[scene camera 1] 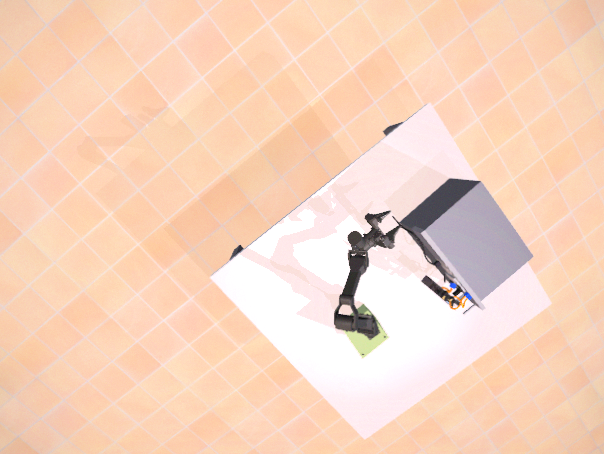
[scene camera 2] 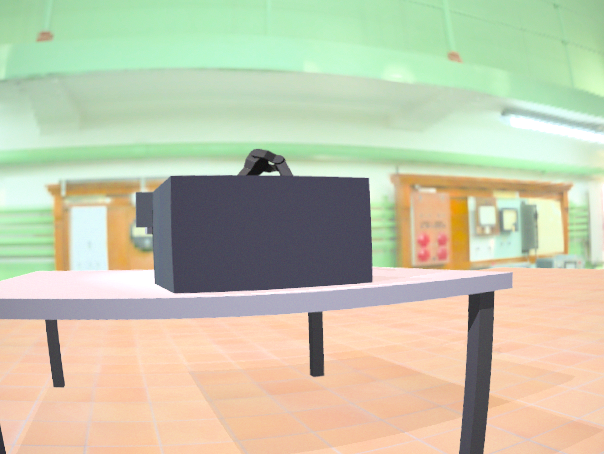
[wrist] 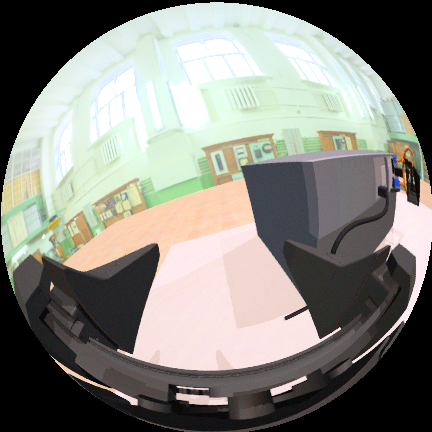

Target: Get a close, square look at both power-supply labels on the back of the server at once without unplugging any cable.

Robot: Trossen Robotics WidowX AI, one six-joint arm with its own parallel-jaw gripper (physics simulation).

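Where they show: gripper, fingertip midpoint: [scene camera 1: 395, 218] [wrist: 223, 249]; arm's base, origin of the base link: [scene camera 1: 371, 330].
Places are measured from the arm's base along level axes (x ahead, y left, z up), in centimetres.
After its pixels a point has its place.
Observation:
The server [scene camera 1: 477, 245] {x 58.6, y 8.3, z 9.4 cm} [scene camera 2: 270, 230] {x 75.4, y 7.3, z -1.8 cm} [wrist: 280, 200] {x 51.7, y 29.2, z 3.1 cm} is a large grey box on the table. In the wrist view its cabled back face is seen at a steep slant on the right. A pale patch [wrist: 381, 172] {x 43.4, y 5.7, z 5.6 cm} shows there; no label text can be read, and I cannot tell two labels apart. A black cable [wrist: 360, 221] {x 41.6, y 19.5, z 0.1 cm} runs down the back and passes behind my right finger. Blue connectors [scene camera 1: 453, 285] {x 42.2, y -4.7, z 3.3 cm} [wrist: 396, 182] {x 41.7, y -4.3, z 2.6 cm} and an orange cable [scene camera 1: 454, 306] {x 36.4, y -12.2, z 5.0 cm} [wrist: 408, 150] are at the far end. My gripper [scene camera 1: 394, 220] {x 38.2, y 39.0, z 5.5 cm} [wrist: 223, 249] {x 38.2, y 39.0, z 5.5 cm} is open and empty, near the server's near back corner.
A dark slab-like part [scene camera 1: 431, 283] {x 34.8, y 2.6, z 2.7 cm} [wrist: 413, 185] [scene camera 2: 144, 210] {x 46.9, y -17.5, z 4.7 cm} juts out from the cabled side. The arm stands on a green base plate [scene camera 1: 364, 348] {x -7.5, y -3.2, z 3.3 cm} on the white table [scene camera 1: 370, 410] {x -30.8, y -50.4, z -13.8 cm} [scene camera 2: 430, 293] {x 85.0, y 39.2, z -16.4 cm}. A black cable end [wrist: 296, 313] {x 41.2, y 31.2, z -13.1 cm} lies beside my right finger in the wrist view.

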